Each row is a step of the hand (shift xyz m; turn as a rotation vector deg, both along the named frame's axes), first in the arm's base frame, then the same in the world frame.
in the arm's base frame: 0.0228 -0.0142 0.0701 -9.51 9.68 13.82
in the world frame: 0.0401 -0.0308 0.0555 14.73 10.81 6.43
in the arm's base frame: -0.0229 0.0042 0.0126 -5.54 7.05 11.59
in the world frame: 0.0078 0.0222 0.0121 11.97 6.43 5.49
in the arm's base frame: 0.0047 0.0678 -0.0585 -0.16 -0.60 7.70
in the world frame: 0.0111 0.0185 -0.0870 4.67 -0.56 6.13
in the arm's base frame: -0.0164 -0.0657 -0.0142 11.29 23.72 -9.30
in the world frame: -0.0599 -0.0015 0.0346 12.88 -3.58 -24.45
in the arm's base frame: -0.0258 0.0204 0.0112 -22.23 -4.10 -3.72
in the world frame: 0.0182 0.0296 0.0016 -9.04 20.43 5.07
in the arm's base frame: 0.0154 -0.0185 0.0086 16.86 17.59 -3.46
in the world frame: -0.0053 -0.0205 0.0143 13.20 -11.04 -17.59
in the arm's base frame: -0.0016 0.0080 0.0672 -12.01 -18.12 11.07
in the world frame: 0.0504 -0.0011 0.0452 -7.74 5.70 22.42
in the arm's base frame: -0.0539 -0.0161 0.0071 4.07 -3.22 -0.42
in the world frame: -0.0156 0.0467 0.0281 -1.97 -4.76 0.75
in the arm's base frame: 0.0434 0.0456 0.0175 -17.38 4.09 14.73
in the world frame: 0.0518 -0.0302 -0.0259 10.00 16.73 12.48
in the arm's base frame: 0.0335 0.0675 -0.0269 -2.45 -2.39 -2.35
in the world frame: 0.0366 -0.0115 -0.0702 -3.70 1.85 0.34
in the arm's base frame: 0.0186 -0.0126 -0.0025 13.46 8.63 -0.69
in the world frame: -0.0078 -0.0211 0.0016 7.98 -10.46 -9.11
